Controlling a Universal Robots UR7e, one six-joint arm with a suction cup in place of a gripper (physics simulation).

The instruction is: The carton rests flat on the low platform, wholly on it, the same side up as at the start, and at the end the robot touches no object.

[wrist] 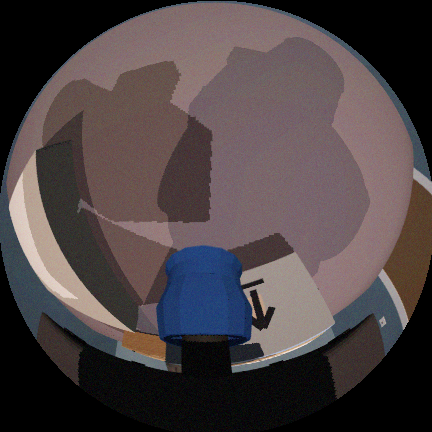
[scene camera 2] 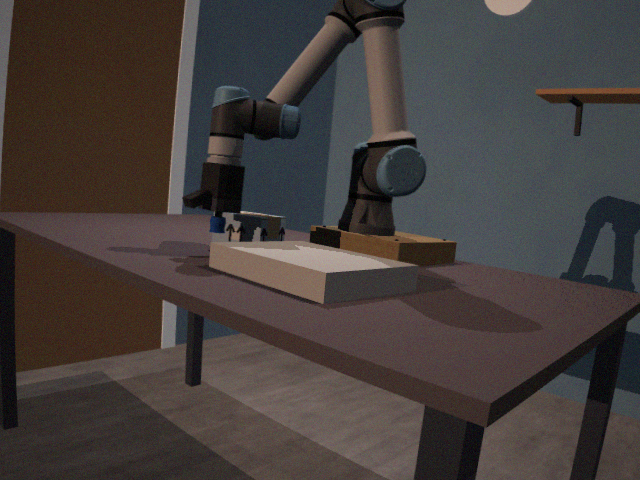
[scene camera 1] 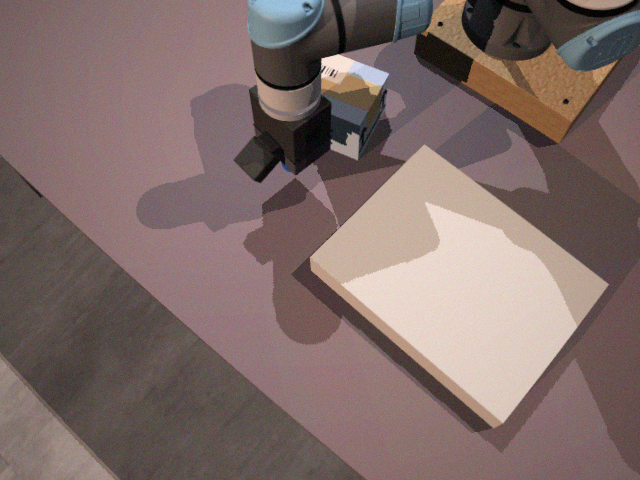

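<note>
The carton stands upright on the table behind the platform, barcode on top and printed arrows pointing up. The low platform is a pale flat block and bears nothing. My gripper, a blue suction cup, points down beside the carton's arrow face, lower than its top and above the table. It carries nothing. In scene camera 1 the gripper body hides most of the cup and part of the carton. I cannot tell whether the cup's side touches the carton.
The wooden robot base stands behind the platform, to the right of the carton in scene camera 2. The table's edge runs along the near side. A wall shelf is at the right.
</note>
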